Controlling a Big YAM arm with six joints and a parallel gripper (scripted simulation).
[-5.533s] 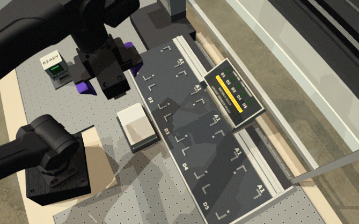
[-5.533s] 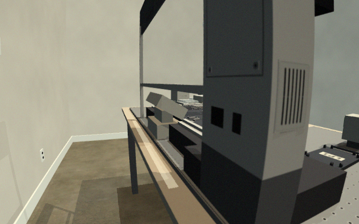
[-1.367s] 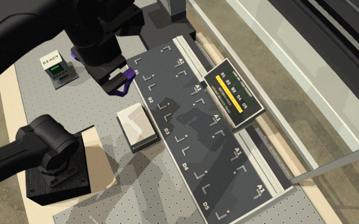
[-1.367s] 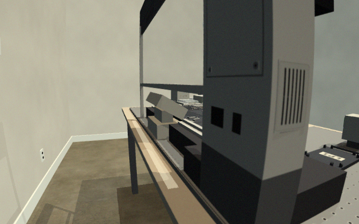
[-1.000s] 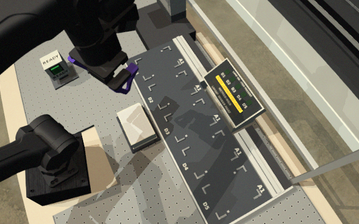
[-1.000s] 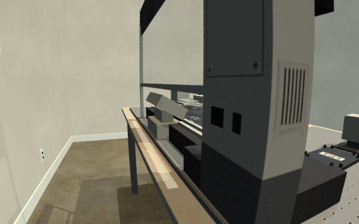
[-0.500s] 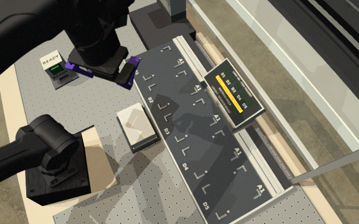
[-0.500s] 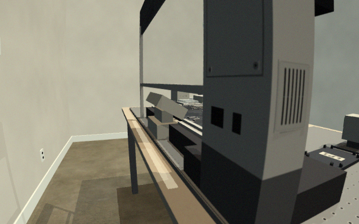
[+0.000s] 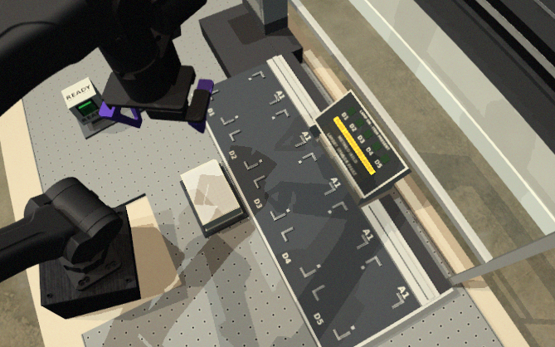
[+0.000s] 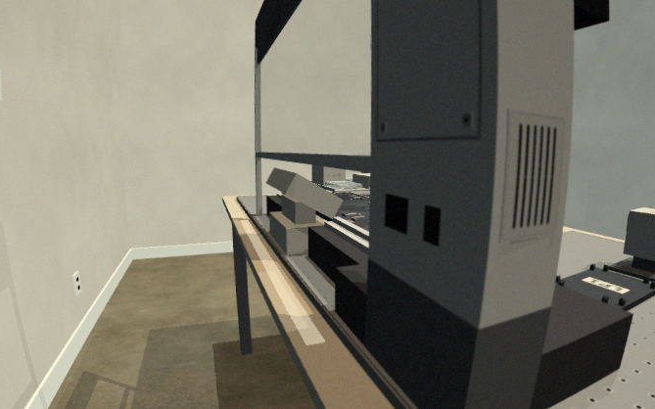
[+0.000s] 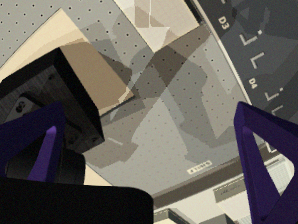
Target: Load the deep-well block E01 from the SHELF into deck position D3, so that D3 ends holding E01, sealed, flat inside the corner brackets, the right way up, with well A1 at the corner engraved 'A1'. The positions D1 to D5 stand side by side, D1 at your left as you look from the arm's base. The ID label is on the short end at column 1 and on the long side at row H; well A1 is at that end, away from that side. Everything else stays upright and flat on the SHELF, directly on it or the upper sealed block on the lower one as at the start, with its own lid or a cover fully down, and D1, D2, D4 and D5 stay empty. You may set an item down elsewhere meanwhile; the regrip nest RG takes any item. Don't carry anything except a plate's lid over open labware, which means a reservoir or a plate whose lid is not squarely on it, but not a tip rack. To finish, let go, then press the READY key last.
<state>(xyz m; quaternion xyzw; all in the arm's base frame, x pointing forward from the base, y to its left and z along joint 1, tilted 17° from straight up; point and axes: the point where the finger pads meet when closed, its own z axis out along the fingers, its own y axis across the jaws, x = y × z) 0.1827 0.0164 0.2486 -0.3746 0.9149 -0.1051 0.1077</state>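
Now: the deep-well block 1 cm ahead of my hand and 28 cm below it. Round my hand: ready key 10 cm behind, 34 cm to the left, 23 cm below; then regrip nest RG 1 cm ahead, 31 cm below; then LP1 pad 7 cm ahead, 35 cm to the left, 31 cm below.
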